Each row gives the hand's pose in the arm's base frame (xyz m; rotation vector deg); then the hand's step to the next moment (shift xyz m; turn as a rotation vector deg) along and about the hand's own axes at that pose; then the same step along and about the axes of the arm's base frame.
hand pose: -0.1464 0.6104 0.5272 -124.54 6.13 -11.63
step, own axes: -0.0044 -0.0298 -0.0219 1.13 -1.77 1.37
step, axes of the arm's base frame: -0.0084 0.0001 0.0363 1.37 1.94 0.80
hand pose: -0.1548 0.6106 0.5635 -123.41 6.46 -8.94
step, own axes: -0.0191 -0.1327 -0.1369 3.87 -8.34 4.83
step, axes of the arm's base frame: -0.0373 -0.0362 0.1844 4.75 8.04 4.55
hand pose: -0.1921 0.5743 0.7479 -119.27 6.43 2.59
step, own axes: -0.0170 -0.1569 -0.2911 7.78 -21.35 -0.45
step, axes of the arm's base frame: -0.0056 -0.1760 0.2805 9.85 9.54 18.12
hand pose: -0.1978 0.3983 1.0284 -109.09 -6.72 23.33
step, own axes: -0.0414 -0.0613 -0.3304 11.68 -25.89 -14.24
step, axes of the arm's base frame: 0.0790 -0.2828 0.1686 18.63 0.01 25.73
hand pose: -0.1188 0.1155 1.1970 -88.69 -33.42 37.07
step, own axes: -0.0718 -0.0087 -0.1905 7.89 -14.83 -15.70
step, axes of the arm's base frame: 0.0831 -0.1848 0.0215 16.83 -4.50 15.00
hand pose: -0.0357 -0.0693 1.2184 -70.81 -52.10 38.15
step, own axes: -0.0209 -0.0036 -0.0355 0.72 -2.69 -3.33
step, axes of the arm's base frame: 0.0201 -0.0360 -0.0036 3.11 -1.65 2.53
